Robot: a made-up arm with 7 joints.
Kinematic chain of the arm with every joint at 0, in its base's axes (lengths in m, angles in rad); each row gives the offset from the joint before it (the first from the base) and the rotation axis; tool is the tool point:
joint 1: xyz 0.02 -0.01 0.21 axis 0 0.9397 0.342
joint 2: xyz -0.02 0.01 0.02 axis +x
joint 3: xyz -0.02 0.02 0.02 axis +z
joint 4: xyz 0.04 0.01 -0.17 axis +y
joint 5: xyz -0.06 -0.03 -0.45 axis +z
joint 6: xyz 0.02 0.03 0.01 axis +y
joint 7: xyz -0.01 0.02 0 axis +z
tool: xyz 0.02 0 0.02
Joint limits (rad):
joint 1: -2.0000..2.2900
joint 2: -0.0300..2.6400
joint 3: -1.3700..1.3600
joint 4: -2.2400..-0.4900
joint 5: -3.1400..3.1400
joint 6: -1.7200..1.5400
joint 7: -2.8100..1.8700
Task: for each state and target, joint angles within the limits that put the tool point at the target. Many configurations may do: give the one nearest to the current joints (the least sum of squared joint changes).
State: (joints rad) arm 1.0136 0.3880 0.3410 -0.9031 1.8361 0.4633 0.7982
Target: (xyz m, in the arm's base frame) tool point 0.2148 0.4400 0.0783
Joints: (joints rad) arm 0.7932 0.6603 0.6737 -1.7991 1.7120 0.4112 0.7706
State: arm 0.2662 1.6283 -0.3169 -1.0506 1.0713 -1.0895 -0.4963
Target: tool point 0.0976 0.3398 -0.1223
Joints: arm 0.6490 1.6834 -0.6675 -1.5106 1.0356 -1.0084 -0.4913
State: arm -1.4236 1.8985 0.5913 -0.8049 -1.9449 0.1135 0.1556
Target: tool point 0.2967 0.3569 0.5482
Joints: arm -1.4442 1.3066 0.3592 -0.6033 -2.0711 0.2879 0.1427
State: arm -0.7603 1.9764 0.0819 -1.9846 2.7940 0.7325 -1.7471
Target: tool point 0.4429 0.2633 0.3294
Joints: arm -0.5552 1.5313 -0.1947 -1.3315 2.7799 0.8836 -1.5589
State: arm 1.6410 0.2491 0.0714 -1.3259 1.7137 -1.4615 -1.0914
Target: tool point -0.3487 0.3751 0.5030
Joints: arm 2.2900 0.8394 0.9090 -0.6968 1.6240 -1.7200 -1.3212
